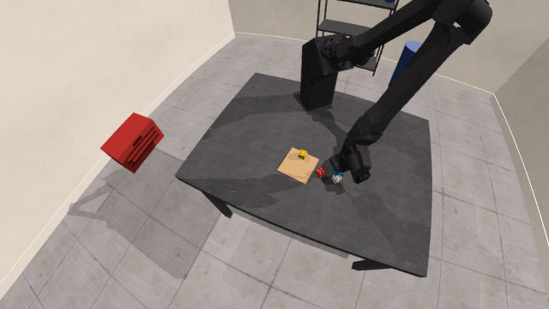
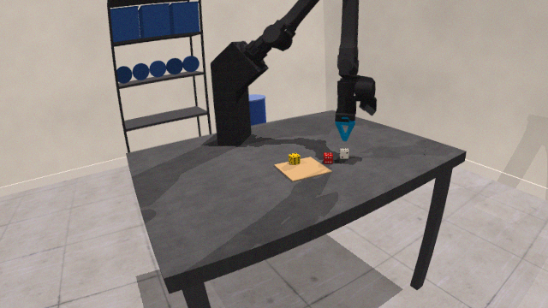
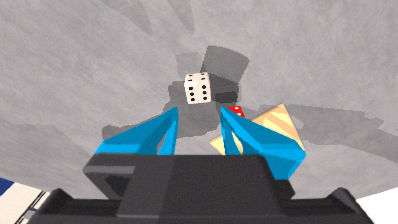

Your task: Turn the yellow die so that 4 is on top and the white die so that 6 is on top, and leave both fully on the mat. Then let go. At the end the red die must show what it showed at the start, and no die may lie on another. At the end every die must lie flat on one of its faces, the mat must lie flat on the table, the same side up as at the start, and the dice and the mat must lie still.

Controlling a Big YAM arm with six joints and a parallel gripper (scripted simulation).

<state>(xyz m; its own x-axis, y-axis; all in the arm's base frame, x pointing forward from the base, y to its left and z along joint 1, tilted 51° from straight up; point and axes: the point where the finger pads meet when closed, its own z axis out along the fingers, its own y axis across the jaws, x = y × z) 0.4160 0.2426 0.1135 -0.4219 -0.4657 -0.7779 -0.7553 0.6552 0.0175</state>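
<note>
My hand is 60 mm above the white die. The rest, counted from my hand: tan mat: 170 mm to the right, 80 mm below, 40 mm ahead; then red die: 70 mm to the right, 60 mm below, 20 mm ahead; then yellow die: 190 mm to the right, 60 mm below, 10 mm behind.
</note>
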